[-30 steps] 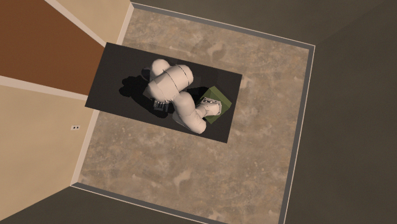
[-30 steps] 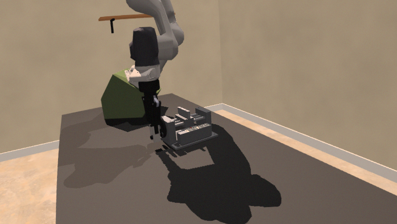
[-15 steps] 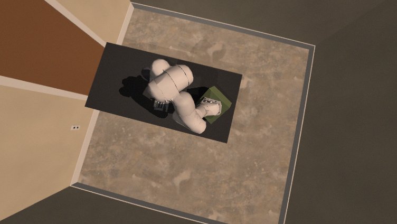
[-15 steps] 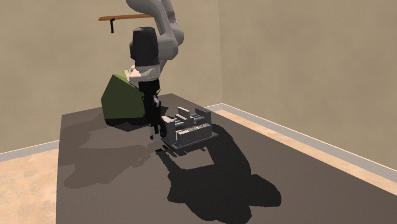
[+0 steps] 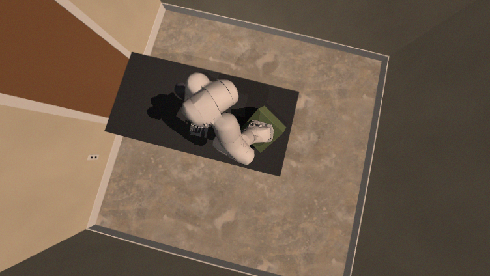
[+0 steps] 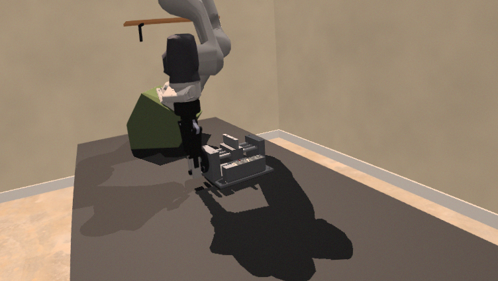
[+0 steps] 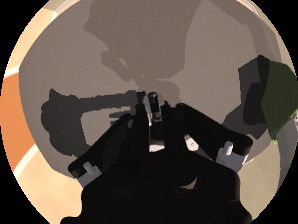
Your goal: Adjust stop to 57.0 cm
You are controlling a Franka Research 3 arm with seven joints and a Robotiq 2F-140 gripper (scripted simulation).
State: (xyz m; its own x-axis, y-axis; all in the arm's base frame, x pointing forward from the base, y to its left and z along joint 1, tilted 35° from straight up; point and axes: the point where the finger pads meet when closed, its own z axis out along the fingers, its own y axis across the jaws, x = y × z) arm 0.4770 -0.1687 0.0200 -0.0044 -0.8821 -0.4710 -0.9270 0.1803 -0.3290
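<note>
Right now the handwheel is 20 mm to the left of my hand and 10 mm below it. Also, from my hand: grey stop fixture: 140 mm to the left, 30 mm above.
</note>
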